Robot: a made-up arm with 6 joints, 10 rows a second.
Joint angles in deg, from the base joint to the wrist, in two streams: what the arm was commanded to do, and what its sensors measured. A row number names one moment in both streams.
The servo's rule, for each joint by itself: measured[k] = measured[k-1] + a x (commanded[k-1-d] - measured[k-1]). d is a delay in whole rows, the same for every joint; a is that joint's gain. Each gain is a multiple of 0.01, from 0.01 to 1. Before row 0 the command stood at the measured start. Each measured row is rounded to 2 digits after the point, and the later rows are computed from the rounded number. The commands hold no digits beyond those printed.
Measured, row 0:
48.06, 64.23, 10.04, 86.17, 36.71, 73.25
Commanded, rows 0 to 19:
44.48, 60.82, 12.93, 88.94, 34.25, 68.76
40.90, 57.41, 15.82, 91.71, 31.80, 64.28
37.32, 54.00, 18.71, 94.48, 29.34, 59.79
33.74, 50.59, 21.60, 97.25, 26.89, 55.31
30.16, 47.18, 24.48, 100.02, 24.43, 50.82
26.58, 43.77, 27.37, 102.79, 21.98, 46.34
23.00, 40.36, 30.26, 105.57, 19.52, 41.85
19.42, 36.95, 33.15, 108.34, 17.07, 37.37
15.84, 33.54, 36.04, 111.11, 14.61, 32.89
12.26, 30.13, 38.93, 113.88, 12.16, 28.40
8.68, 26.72, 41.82, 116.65, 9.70, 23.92
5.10, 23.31, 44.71, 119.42, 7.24, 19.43
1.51, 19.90, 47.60, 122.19, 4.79, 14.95
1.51, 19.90, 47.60, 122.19, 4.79, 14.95
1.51, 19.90, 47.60, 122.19, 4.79, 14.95
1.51, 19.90, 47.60, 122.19, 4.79, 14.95
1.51, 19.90, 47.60, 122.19, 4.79, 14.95
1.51, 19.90, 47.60, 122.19, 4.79, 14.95
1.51, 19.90, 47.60, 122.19, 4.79, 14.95
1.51, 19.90, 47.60, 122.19, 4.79, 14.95
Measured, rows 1 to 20:
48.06, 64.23, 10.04, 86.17, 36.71, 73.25
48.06, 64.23, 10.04, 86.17, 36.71, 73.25
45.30, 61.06, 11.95, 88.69, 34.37, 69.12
41.91, 57.67, 14.50, 91.44, 31.93, 64.67
38.38, 54.26, 17.28, 94.21, 29.47, 60.18
34.81, 50.85, 20.13, 96.98, 27.02, 55.70
31.23, 47.44, 23.00, 99.75, 24.56, 51.21
27.65, 44.03, 25.88, 102.52, 22.11, 46.73
24.07, 40.62, 28.77, 105.30, 19.65, 42.24
20.49, 37.21, 31.66, 108.07, 17.20, 37.76
16.91, 33.80, 34.55, 110.84, 14.74, 33.28
13.33, 30.39, 37.44, 113.61, 12.29, 28.79
9.75, 26.98, 40.33, 116.38, 9.83, 24.31
6.17, 23.57, 43.22, 119.15, 7.37, 19.82
2.58, 20.16, 46.11, 121.92, 4.92, 15.34
1.76, 19.92, 47.09, 122.17, 4.80, 14.98
1.57, 19.90, 47.43, 122.19, 4.79, 14.95
1.52, 19.90, 47.54, 122.19, 4.79, 14.95
1.51, 19.90, 47.58, 122.19, 4.79, 14.95
1.51, 19.90, 47.59, 122.19, 4.79, 14.95
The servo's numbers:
d 2
a 0.77 0.93 0.66 0.91 0.95 0.92

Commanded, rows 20 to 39:
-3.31, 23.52, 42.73, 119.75, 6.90, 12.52
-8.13, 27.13, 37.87, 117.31, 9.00, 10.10
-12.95, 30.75, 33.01, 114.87, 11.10, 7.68
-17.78, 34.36, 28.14, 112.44, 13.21, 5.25
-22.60, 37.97, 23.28, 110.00, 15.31, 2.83
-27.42, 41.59, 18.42, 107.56, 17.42, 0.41
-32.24, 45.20, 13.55, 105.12, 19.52, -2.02
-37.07, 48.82, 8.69, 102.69, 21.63, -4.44
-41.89, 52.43, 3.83, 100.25, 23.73, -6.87
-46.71, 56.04, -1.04, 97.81, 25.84, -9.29
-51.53, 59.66, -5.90, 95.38, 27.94, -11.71
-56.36, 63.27, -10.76, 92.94, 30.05, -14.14
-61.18, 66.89, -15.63, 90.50, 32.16, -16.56
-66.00, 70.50, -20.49, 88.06, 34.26, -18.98
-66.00, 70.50, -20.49, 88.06, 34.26, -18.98
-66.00, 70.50, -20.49, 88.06, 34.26, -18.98
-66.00, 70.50, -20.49, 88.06, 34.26, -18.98
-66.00, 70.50, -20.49, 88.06, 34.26, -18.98
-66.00, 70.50, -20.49, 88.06, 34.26, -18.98
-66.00, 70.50, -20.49, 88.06, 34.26, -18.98
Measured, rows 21 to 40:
1.51, 19.90, 47.60, 122.19, 4.79, 14.95
1.51, 19.90, 47.60, 122.19, 4.79, 14.95
-2.20, 23.27, 44.39, 119.97, 6.79, 12.71
-6.77, 26.86, 40.09, 117.55, 8.89, 10.31
-11.53, 30.48, 35.42, 115.11, 10.99, 7.89
-16.34, 34.09, 30.62, 112.68, 13.10, 5.46
-21.16, 37.70, 25.78, 110.24, 15.20, 3.04
-25.98, 41.32, 20.92, 107.80, 17.31, 0.62
-30.80, 44.93, 16.06, 105.36, 19.41, -1.81
-35.63, 48.55, 11.20, 102.93, 21.52, -4.23
-40.45, 52.16, 6.34, 100.49, 23.62, -6.66
-45.27, 55.77, 1.47, 98.05, 25.73, -9.08
-50.09, 59.39, -3.39, 95.62, 27.83, -11.50
-54.92, 63.00, -8.25, 93.18, 29.94, -13.93
-59.74, 66.62, -13.12, 90.74, 32.05, -16.35
-64.56, 70.23, -17.98, 88.30, 34.15, -18.77
-65.67, 70.48, -19.64, 88.08, 34.25, -18.96
-65.92, 70.50, -20.20, 88.06, 34.26, -18.98
-65.98, 70.50, -20.39, 88.06, 34.26, -18.98
-66.00, 70.50, -20.46, 88.06, 34.26, -18.98

